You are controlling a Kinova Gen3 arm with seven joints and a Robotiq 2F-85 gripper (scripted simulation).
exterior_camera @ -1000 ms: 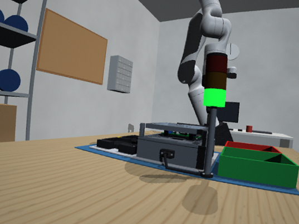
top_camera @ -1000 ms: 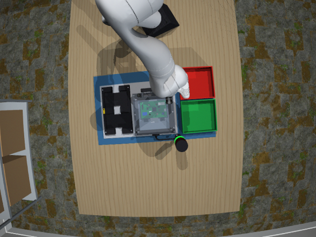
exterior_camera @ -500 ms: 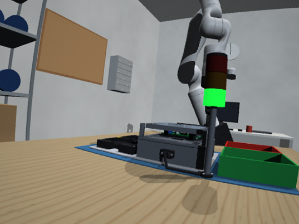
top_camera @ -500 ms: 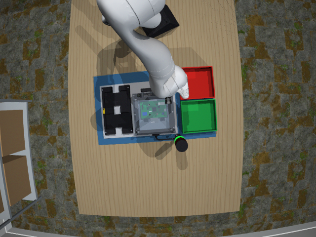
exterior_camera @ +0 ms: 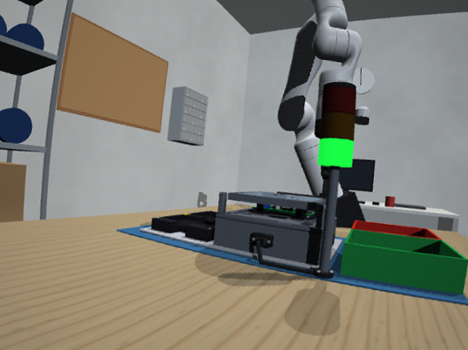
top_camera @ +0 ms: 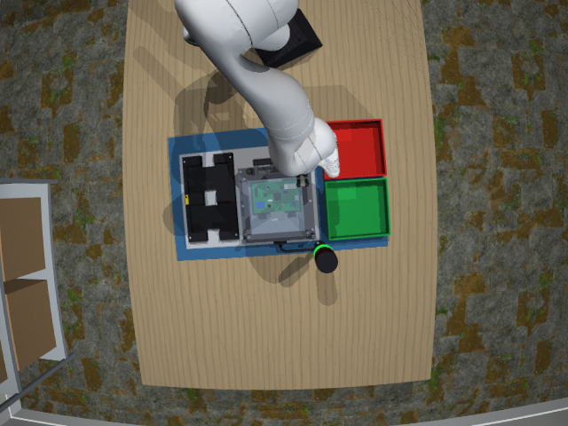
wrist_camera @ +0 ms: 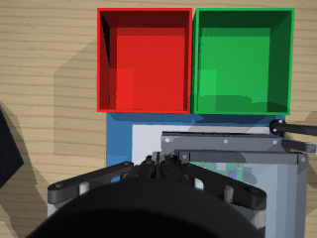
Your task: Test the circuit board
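Now: hand 20 mm short of the black hook, 10 mm to the left of it and 20 mm above it. Round my hand: green circuit board: 80 mm ahead, 60 mm to the right, 40 mm below; clear lid: 80 mm ahead, 60 mm to the right, 20 mm below; red bin: 30 mm behind, 140 mm to the left, 100 mm below.
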